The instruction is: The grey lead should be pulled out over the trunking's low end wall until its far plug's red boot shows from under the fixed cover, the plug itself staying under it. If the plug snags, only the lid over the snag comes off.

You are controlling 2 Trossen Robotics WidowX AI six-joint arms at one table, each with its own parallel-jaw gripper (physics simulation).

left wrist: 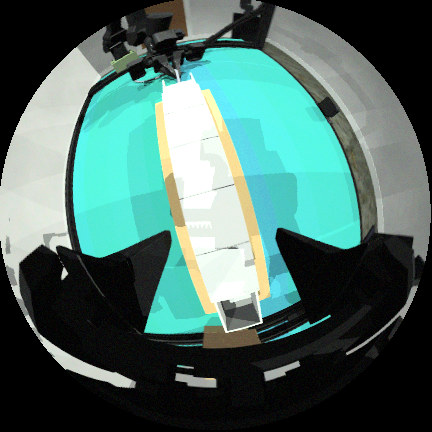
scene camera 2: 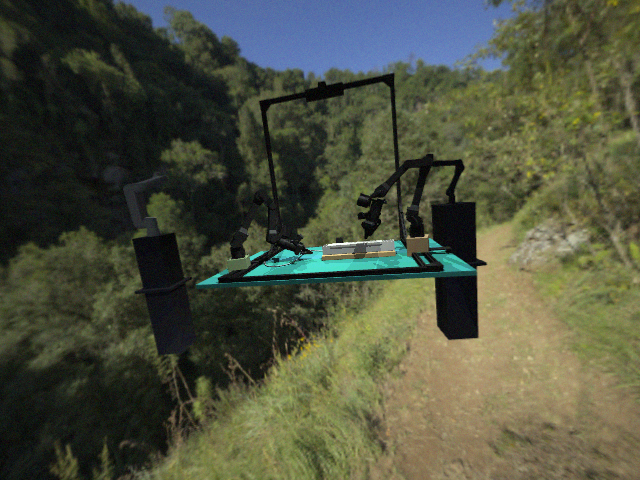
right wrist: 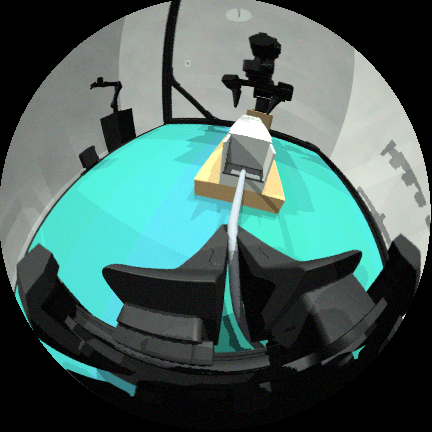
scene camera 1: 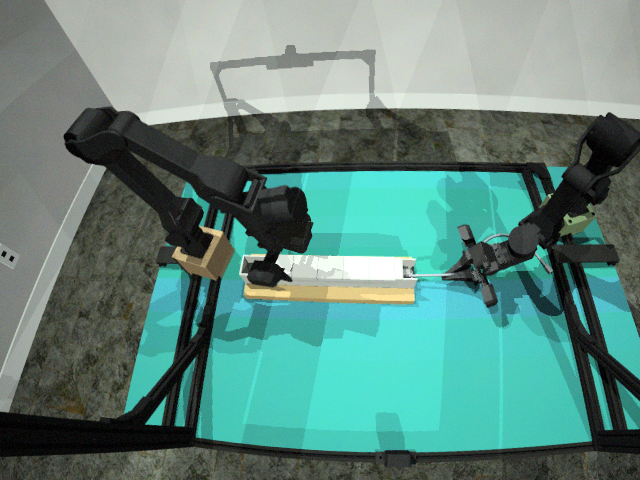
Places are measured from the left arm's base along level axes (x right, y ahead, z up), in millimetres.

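Pixels of known places: left gripper, fingertip midpoint: (left wrist: 224, 235) (scene camera 2: 367, 237) (right wrist: 250, 109) (scene camera 1: 297, 263); right gripper, fingertip midpoint: (scene camera 2: 312, 253) (right wrist: 228, 229) (scene camera 1: 441, 278); left arm's base at its link origin: (scene camera 2: 417, 236) (right wrist: 260, 111) (scene camera 1: 196, 244); right arm's base at its link origin: (left wrist: 121, 55) (scene camera 2: 238, 257).
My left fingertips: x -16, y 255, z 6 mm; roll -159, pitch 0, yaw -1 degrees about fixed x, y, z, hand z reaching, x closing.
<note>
For each thing: its top centre in the pictures, then the offset to it from my left fingertips. "pt": a spot on its surface instead.
- white trunking at its top centre: (left wrist: 201, 171) (scene camera 1: 326, 266) (right wrist: 250, 120) (scene camera 2: 357, 242) dx -19, dy +57, dz -23 mm
- grey lead at a spot on its surface: (right wrist: 238, 200) (scene camera 1: 437, 274) pt dx -76, dy +298, dz -49 mm
- lead's tail at a spot on its surface: (scene camera 1: 543, 264) pt dx -193, dy +572, dz -94 mm
The white trunking (scene camera 1: 330, 282) (scene camera 2: 356, 250) lies along the table, with a row of white lids (scene camera 1: 356, 267) (left wrist: 200, 160) on top; all look seated. The grey lead (scene camera 1: 429, 275) (right wrist: 238, 200) comes out over its low end wall at the right in scene camera 1. My right gripper (scene camera 1: 447, 277) (right wrist: 228, 229) is shut on the lead a short way outside that wall. My left gripper (scene camera 1: 276, 276) (scene camera 2: 368, 234) (left wrist: 224, 235) is open and empty above the trunking's other end. No red boot shows; the plug is hidden, and the fixed cover cannot be told surely from the lids.
A tan wooden base (scene camera 1: 330, 295) (right wrist: 215, 189) lies under the trunking. A tan block (scene camera 1: 219, 258) stands beyond its left end, a pale green block (scene camera 1: 577, 223) at the right arm's mount. A black frame (scene camera 1: 392, 166) borders the table. The lead's tail (scene camera 1: 543, 264) loops by the right arm.
</note>
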